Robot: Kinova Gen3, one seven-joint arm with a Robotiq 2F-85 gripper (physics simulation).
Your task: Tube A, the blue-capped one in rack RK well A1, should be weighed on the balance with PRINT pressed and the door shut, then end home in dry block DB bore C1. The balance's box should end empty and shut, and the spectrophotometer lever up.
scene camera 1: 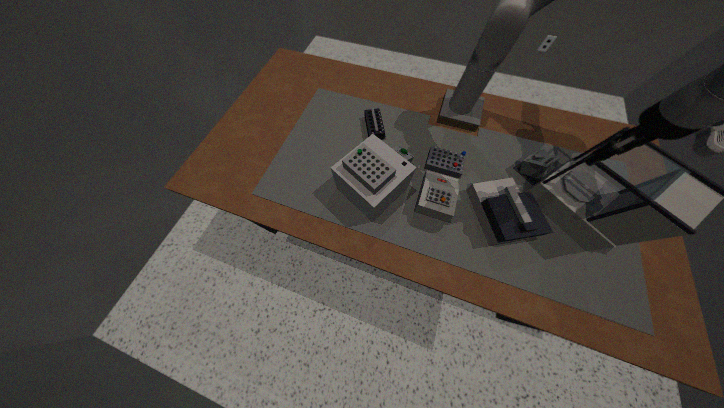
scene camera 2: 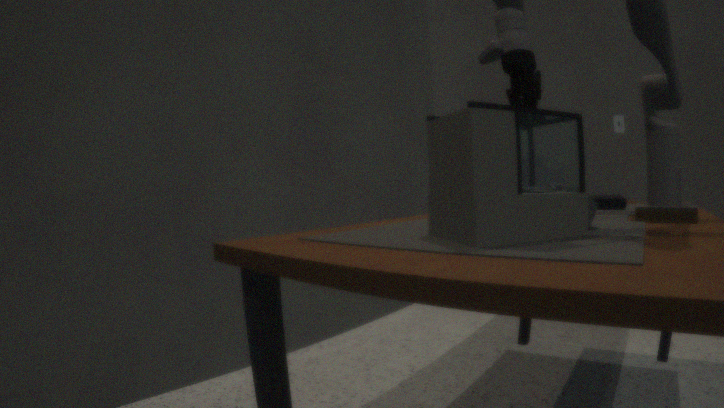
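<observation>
Tube A (scene camera 1: 462, 153), with its blue cap, stands in a corner well of the dark rack RK (scene camera 1: 441, 160). The large white unit with a grey multi-bore block (scene camera 1: 368, 168) sits to the rack's left and holds a green-capped tube (scene camera 1: 359, 150). The balance (scene camera 1: 580, 186) (scene camera 2: 472, 176) stands at the right end of the mat, and its glass box has a dark frame (scene camera 1: 595, 153) (scene camera 2: 580, 149). My gripper (scene camera 2: 522, 99) is at the top rail of that frame, with its fingers closed on the door's top edge. The gripper itself is out of the top view. The spectrophotometer (scene camera 1: 512, 210) has its pale lever (scene camera 1: 518, 204) lying along its top.
A small white block (scene camera 1: 439, 195) with an orange-capped tube stands in front of the rack. A dark strip holder (scene camera 1: 374, 122) is at the back left. A green button (scene camera 1: 403, 151) sits beside the large unit. The arm's base (scene camera 1: 461, 112) is mounted at the table's back edge.
</observation>
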